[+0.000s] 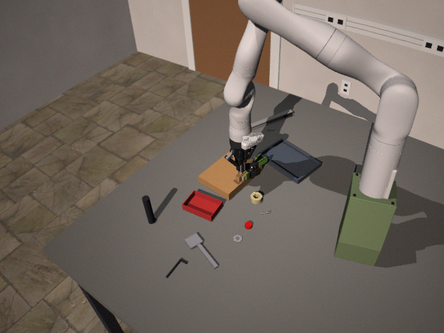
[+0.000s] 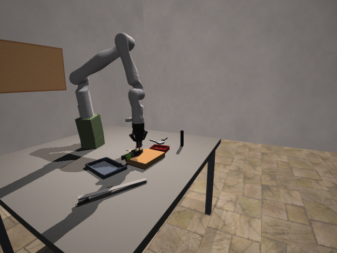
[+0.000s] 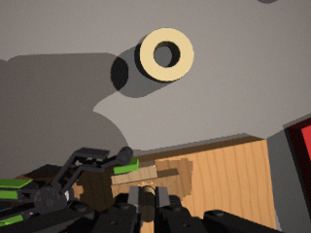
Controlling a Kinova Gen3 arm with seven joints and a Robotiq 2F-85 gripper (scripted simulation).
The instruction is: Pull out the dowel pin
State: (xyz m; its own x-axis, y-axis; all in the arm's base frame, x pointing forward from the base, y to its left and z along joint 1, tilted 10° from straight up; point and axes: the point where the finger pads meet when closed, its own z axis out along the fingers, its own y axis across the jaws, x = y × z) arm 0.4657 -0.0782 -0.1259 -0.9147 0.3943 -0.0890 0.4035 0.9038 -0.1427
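My gripper is now 20 mm above the wooden dowel pin. Round my hand: wooden block 50 mm below; tape roll 90 mm behind, 80 mm below, 50 mm to the left; wooden bench board 70 mm below, 50 mm ahead, 20 mm to the right.
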